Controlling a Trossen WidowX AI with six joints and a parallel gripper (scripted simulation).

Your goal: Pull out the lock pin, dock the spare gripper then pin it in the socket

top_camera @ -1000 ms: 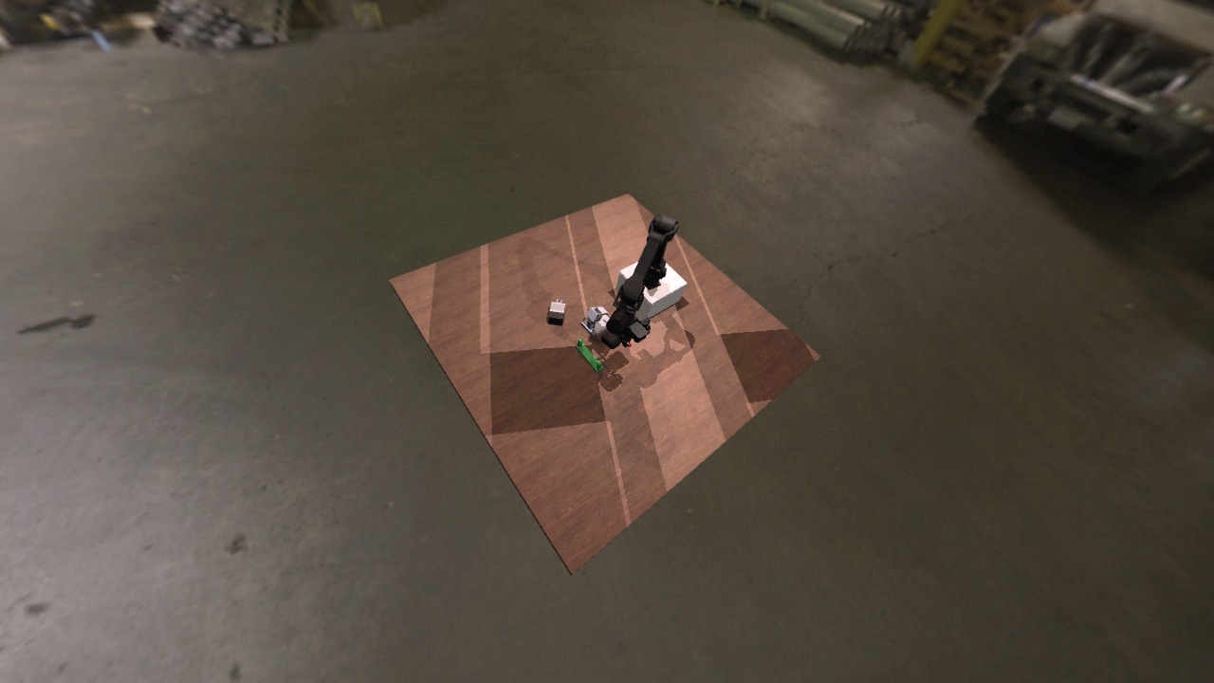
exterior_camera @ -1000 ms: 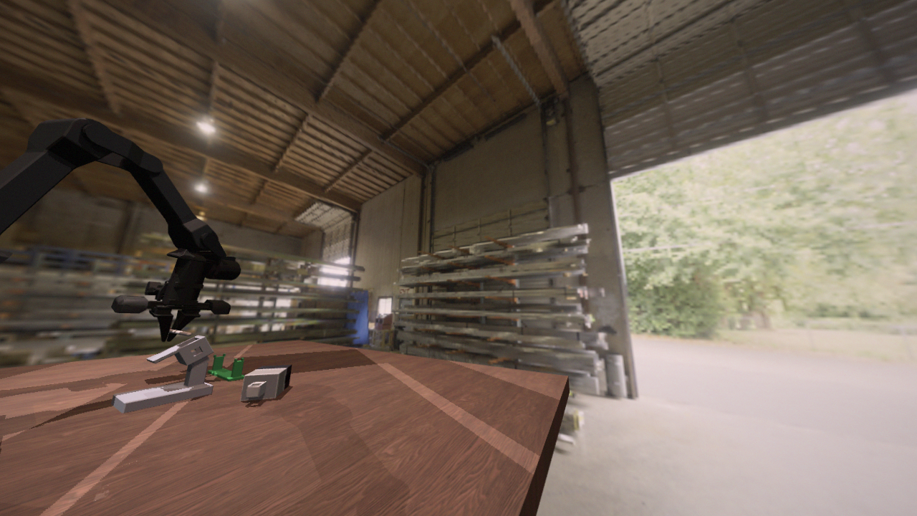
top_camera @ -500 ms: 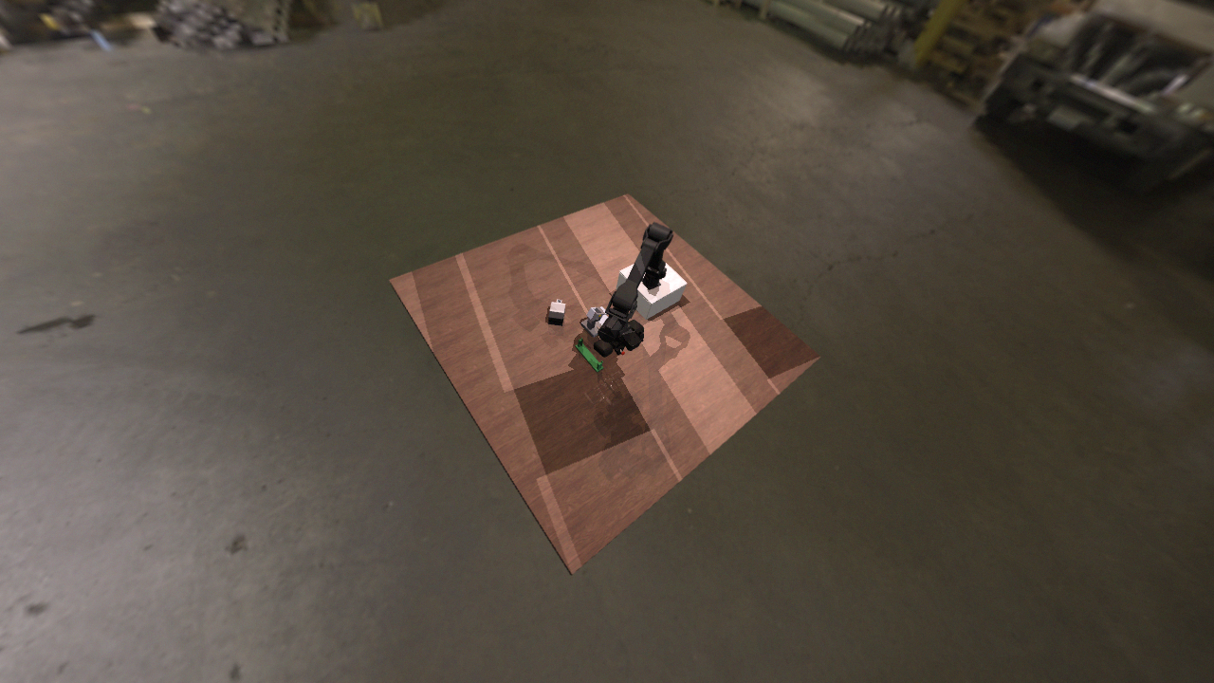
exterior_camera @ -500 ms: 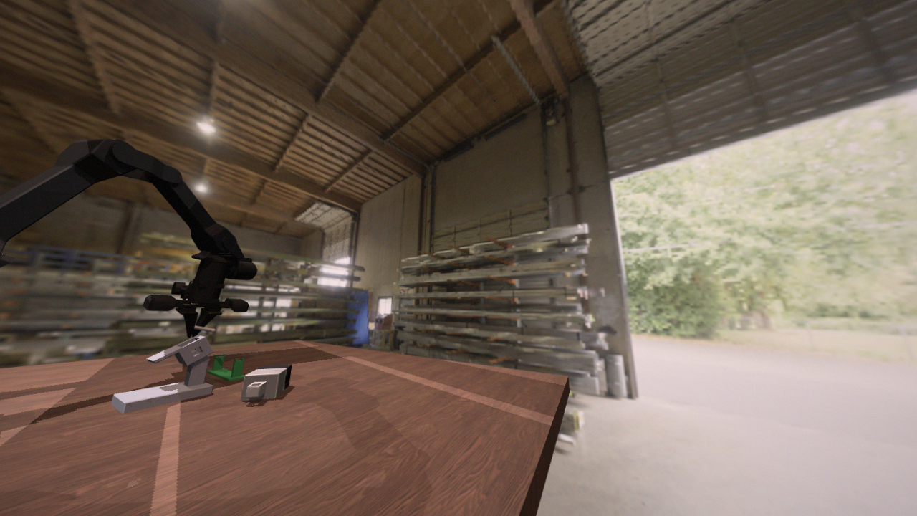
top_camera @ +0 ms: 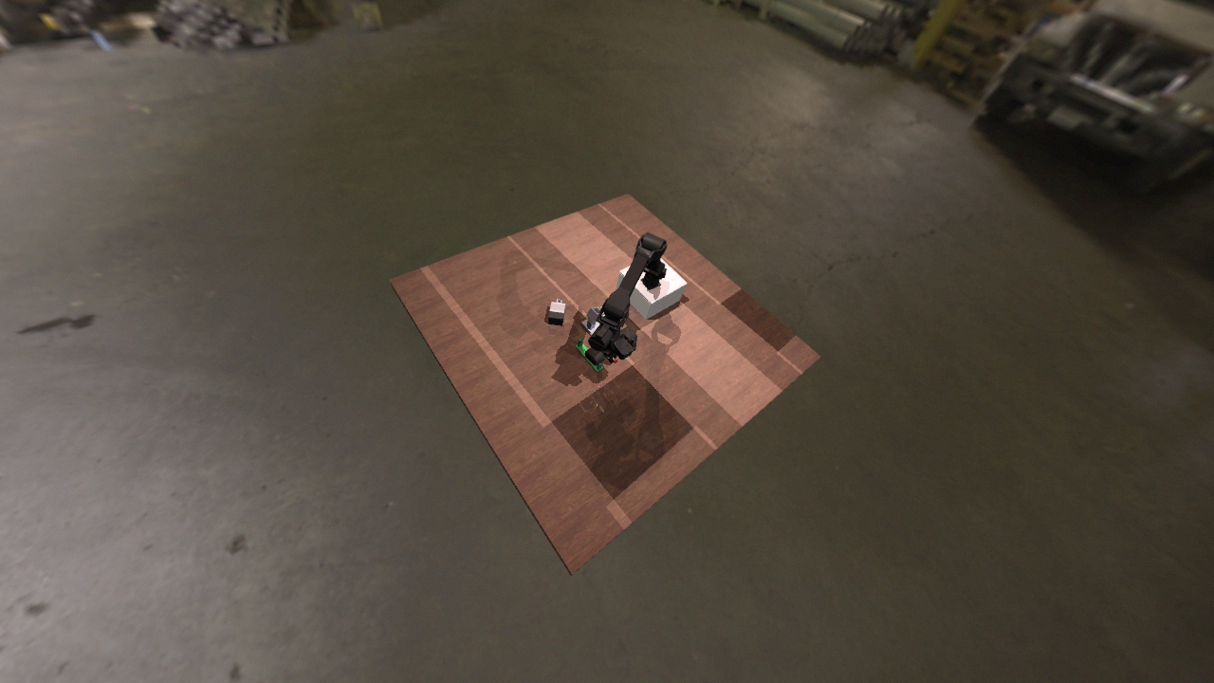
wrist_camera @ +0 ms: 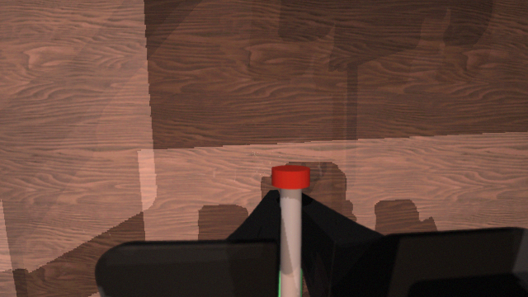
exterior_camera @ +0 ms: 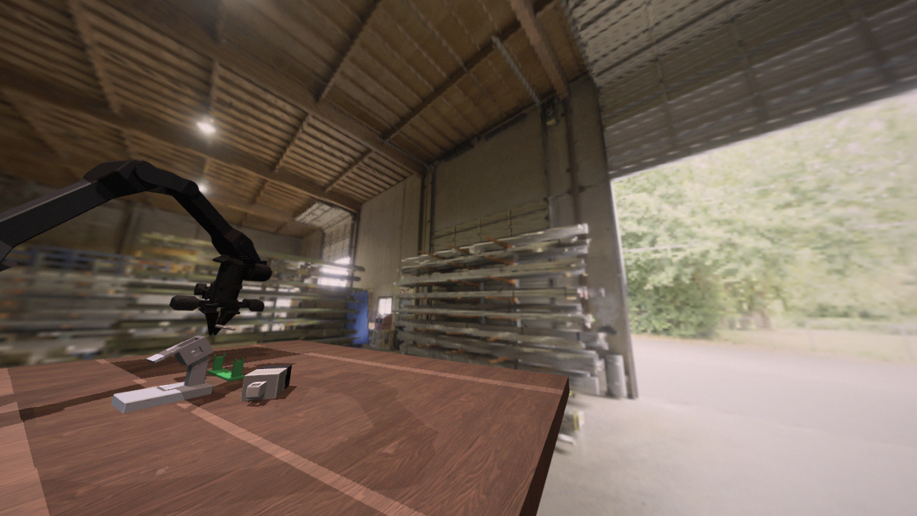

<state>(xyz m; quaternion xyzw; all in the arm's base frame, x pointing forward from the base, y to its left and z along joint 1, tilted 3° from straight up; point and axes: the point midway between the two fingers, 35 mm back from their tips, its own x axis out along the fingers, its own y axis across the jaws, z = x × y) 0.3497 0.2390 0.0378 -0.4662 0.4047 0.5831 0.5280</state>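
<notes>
My gripper tip is now 100 mm to the left of the green cradle, 70 mm above it and 20 mm short of it. From my gripper tip the other things lie so: spare gripper 340 mm to the right, 70 mm below, 30 mm ahead; mount 220 mm to the right, 80 mm behind, 40 mm below.
</notes>
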